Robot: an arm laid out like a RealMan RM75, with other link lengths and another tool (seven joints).
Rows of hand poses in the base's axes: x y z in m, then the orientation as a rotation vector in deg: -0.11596 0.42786 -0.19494 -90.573 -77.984 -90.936; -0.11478 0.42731 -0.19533 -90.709 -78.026 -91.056; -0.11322 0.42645 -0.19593 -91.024 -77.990 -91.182; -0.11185 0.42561 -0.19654 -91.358 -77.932 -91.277; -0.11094 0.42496 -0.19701 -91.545 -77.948 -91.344; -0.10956 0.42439 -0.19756 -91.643 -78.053 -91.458; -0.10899 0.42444 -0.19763 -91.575 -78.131 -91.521; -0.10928 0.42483 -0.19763 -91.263 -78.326 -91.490; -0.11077 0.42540 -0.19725 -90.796 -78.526 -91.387; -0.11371 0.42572 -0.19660 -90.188 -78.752 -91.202; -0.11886 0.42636 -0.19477 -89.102 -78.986 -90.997; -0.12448 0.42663 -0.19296 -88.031 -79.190 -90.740; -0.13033 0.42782 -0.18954 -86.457 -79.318 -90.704; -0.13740 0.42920 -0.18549 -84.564 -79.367 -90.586; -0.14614 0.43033 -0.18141 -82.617 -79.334 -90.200; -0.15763 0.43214 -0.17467 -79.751 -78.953 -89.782; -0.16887 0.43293 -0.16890 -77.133 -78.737 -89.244
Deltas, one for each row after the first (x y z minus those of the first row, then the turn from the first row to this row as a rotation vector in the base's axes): 0.00118 -0.00055 -0.00039 -0.086 -0.075 -0.142; 0.00274 -0.00141 -0.00099 -0.205 -0.091 -0.419; 0.00411 -0.00225 -0.00160 -0.320 -0.074 -0.697; 0.00502 -0.00290 -0.00207 -0.417 -0.094 -0.852; 0.00640 -0.00347 -0.00262 -0.528 -0.197 -0.954; 0.00697 -0.00342 -0.00269 -0.544 -0.284 -0.925; 0.00668 -0.00303 -0.00269 -0.528 -0.397 -0.669; 0.00519 -0.00246 -0.00231 -0.446 -0.490 -0.274; 0.00225 -0.00214 -0.00166 -0.321 -0.564 0.259; -0.00290 -0.00150 0.00017 0.025 -0.718 1.121; -0.00852 -0.00123 0.00198 0.378 -0.825 1.994; -0.01437 -0.00004 0.00540 1.037 -1.156 3.078; -0.02144 0.00134 0.00945 1.891 -1.473 4.400; -0.03018 0.00247 0.01353 2.803 -1.599 5.879; -0.04167 0.00428 0.02027 4.382 -1.779 7.925; -0.05291 0.00507 0.02604 5.712 -1.919 9.896
